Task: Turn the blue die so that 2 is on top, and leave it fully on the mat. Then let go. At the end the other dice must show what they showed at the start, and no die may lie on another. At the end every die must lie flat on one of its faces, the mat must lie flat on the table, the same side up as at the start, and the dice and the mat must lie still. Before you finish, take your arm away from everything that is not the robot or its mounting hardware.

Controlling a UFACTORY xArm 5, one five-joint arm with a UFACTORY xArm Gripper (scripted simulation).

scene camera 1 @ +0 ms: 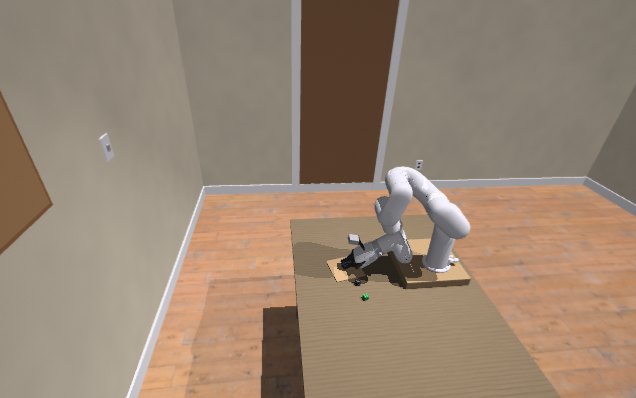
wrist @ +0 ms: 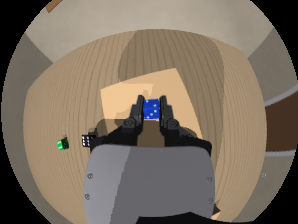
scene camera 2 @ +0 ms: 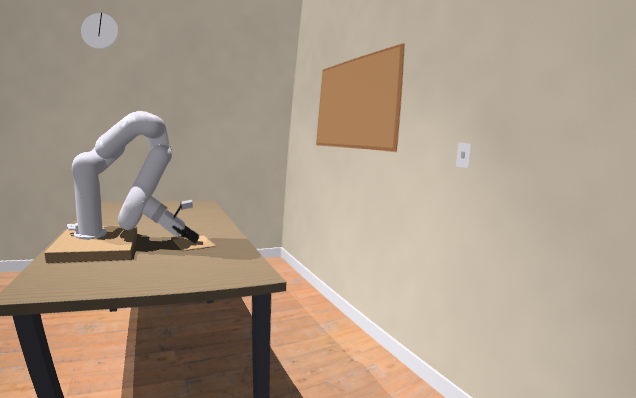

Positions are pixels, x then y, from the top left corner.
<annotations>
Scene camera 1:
my gripper: 342, 265
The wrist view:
my gripper: 151, 103
tan mat: 117, 99
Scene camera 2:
my gripper: 197, 239
</annotations>
